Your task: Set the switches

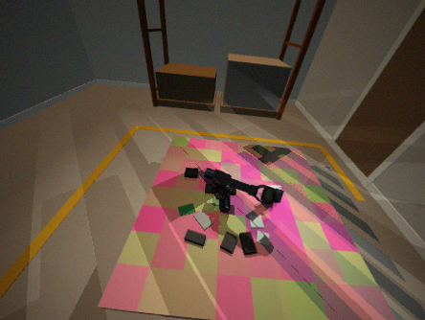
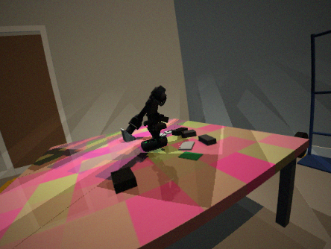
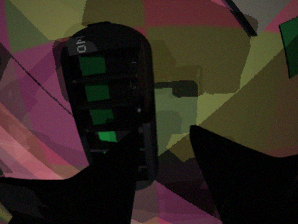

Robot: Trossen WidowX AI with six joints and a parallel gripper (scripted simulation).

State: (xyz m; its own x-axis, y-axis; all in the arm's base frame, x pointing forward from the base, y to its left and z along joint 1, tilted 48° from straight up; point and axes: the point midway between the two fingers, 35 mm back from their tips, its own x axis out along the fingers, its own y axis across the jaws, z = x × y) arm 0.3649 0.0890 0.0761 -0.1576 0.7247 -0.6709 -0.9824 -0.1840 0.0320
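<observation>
The grey plate lies 80 mm ahead of my gripper tip, 140 mm to the left of it and 50 mm below it. The rest, counted from my gripper tip: white block (250 mm behind, 90 mm to the left, 50 mm below); then black box (240 mm ahead, 210 mm to the right, 40 mm below); then green card (190 mm ahead, 100 mm to the left, 60 mm below).
</observation>
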